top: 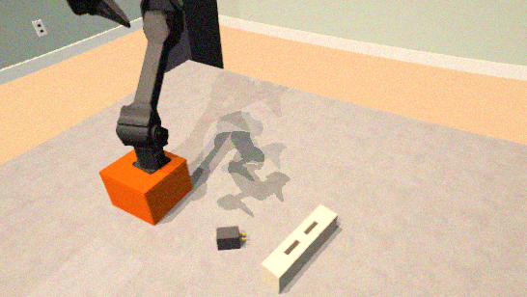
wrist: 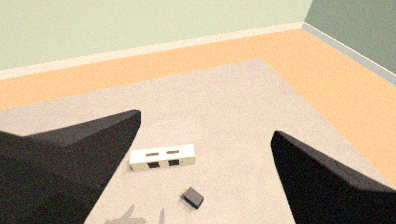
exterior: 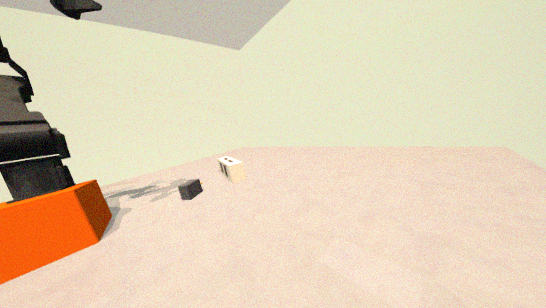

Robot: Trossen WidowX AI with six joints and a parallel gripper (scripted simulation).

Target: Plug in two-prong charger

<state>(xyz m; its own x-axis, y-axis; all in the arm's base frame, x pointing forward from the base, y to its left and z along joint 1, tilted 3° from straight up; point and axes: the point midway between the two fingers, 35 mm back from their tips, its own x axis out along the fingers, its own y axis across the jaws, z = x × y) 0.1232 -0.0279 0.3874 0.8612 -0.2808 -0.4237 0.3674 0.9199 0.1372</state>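
The black two-prong charger lies 46 cm below my gripper tip and 10 cm ahead of it.
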